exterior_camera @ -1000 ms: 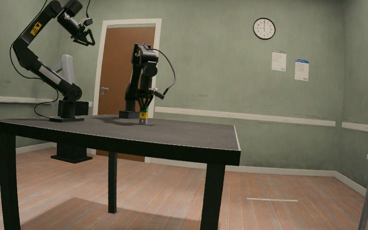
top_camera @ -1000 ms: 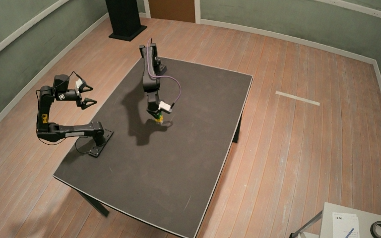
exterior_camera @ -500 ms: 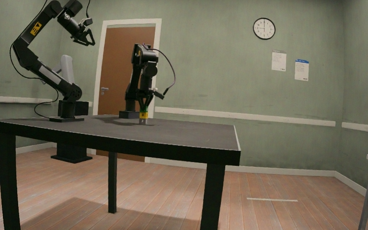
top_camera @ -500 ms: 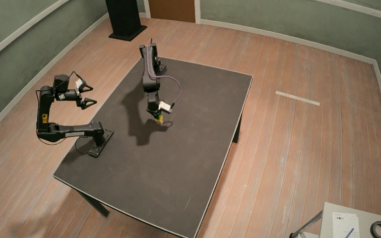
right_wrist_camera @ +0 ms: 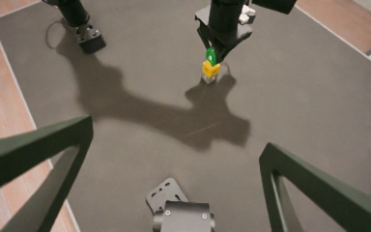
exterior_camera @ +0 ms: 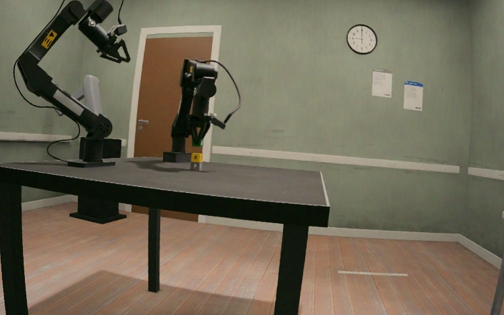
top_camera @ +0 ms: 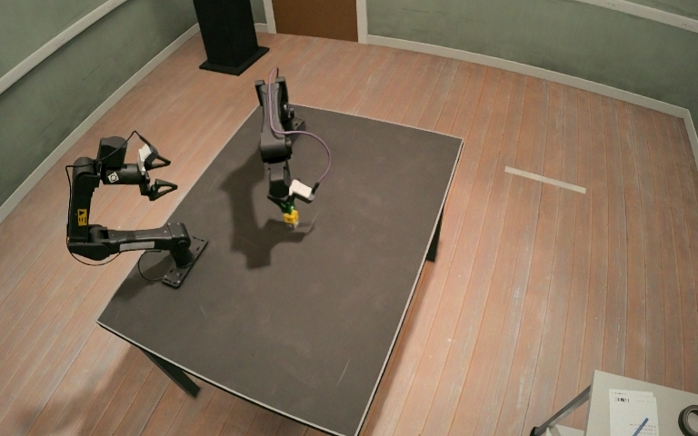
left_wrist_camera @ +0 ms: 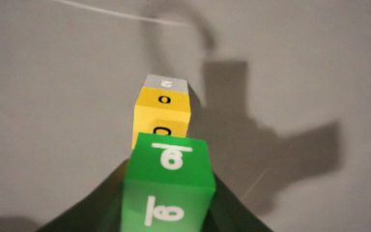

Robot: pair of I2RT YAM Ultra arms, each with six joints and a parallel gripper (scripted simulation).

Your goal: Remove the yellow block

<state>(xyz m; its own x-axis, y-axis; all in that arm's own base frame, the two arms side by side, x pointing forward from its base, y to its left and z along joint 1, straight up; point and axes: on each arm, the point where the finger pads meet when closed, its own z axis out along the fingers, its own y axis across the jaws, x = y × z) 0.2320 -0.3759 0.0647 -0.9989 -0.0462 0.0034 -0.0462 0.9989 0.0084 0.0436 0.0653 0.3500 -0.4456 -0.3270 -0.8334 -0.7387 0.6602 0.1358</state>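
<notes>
My right hand is 31 cm above the yellow block, 22 cm to the right of it and 21 cm short of it. Also, from my right hand: green block: 26 cm below, 21 cm to the left, 21 cm ahead.
My left hand is 1 cm to the right of the yellow block and 6 cm above it. From my left hand the other things lie so: green block: right at my left hand.
</notes>
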